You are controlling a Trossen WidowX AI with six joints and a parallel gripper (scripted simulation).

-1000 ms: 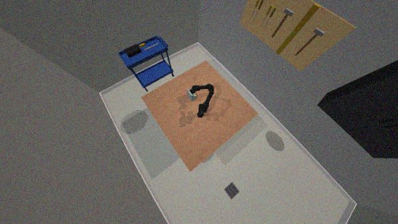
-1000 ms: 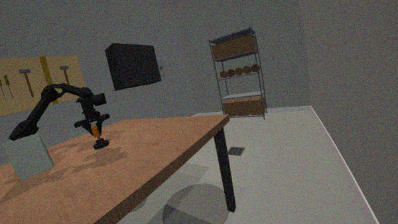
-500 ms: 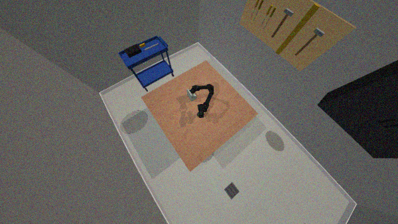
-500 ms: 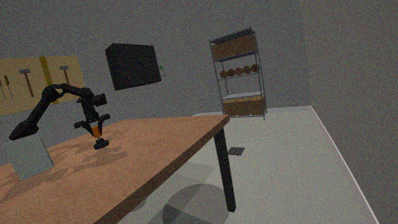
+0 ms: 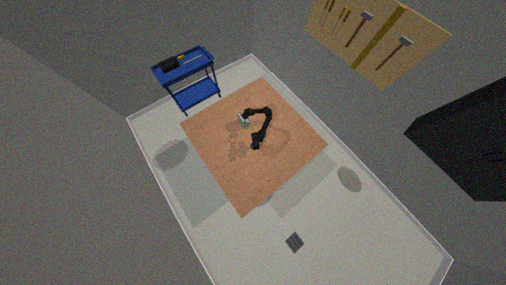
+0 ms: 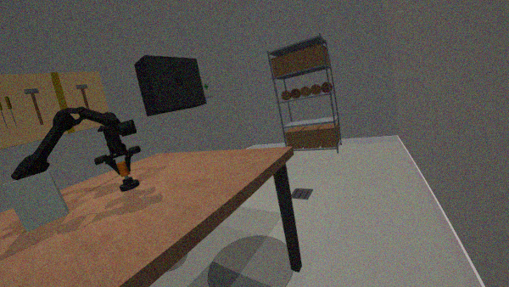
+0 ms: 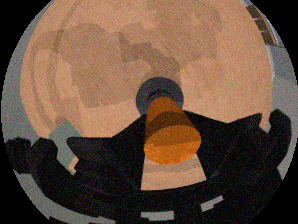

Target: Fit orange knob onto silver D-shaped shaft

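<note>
Now: the orange knob 3 cm above my gripper tip. The rest, counted from my gripper tip: dark round pedestal 4 cm below.
</note>
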